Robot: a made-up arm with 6 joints. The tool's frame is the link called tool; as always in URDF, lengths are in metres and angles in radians.
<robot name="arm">
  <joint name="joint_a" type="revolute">
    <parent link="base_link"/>
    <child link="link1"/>
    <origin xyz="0 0 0.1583" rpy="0 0 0"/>
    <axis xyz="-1 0 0"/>
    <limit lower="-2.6" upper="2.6"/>
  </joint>
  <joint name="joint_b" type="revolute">
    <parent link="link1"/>
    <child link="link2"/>
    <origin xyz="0.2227 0.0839 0.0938" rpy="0 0 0"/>
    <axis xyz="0 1 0"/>
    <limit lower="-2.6" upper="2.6"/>
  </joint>
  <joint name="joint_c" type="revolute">
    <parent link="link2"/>
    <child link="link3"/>
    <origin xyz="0.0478 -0.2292 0.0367" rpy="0 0 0"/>
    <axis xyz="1 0 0"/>
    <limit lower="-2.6" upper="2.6"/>
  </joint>
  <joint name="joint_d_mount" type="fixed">
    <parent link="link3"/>
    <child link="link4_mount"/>
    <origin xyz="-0.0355 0.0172 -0.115" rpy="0 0 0"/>
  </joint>
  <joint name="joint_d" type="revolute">
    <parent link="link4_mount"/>
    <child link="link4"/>
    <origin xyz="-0.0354 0.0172 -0.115" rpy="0 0 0"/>
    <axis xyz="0 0 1"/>
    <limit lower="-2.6" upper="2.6"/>
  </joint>
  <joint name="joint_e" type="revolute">
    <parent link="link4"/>
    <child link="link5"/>
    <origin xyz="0.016 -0.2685 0.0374" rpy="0 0 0"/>
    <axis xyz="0 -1 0"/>
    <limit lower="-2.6" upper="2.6"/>
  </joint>
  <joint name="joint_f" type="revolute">
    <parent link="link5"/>
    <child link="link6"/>
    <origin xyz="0.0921 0.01 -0.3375" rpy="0 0 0"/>
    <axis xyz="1 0 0"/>
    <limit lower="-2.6" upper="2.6"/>
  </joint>
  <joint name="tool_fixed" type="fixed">
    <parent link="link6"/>
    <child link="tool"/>
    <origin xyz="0.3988 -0.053 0.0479" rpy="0 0 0"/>
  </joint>
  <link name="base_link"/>
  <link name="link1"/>
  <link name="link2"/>
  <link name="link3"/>
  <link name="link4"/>
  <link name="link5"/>
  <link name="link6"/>
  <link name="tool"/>
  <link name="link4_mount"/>
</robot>
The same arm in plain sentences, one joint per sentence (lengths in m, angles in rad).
The arm has six revolute joints in a row. What follows holds with every joint at zero, and every direction is one of the base frame's.
Joint 1 sits 0.1583 m along +z from the base frame's origin and rotates about -x, from -2.6 to 2.6 rad.
Joint 2 sits 0.2227 m along +x and 0.0839 m along +y and 0.0938 m along +z from joint 1 and rotates about +y, from -2.6 to 2.6 rad.
Joint 3 sits 0.0478 m along +x and 0.2292 m along -y and 0.0367 m along +z from joint 2 and rotates about +x, from -2.6 to 2.6 rad.
Joint 4 sits 0.0709 m along -x and 0.0344 m along +y and 0.23 m along -z from joint 3 and rotates about +z, from -2.6 to 2.6 rad.
Joint 5 sits 0.016 m along +x and 0.2685 m along -y and 0.0374 m along +z from joint 4 and rotates about -y, from -2.6 to 2.6 rad.
Joint 6 sits 0.0921 m along +x and 0.01 m along +y and 0.3375 m along -z from joint 5 and rotates about +x, from -2.6 to 2.6 rad.
The tool frame, which is the frame that the pose is given for, sits 0.3988 m along +x and 0.053 m along -y and 0.0479 m along +z from joint 6; its axes are parallel to the base frame's.

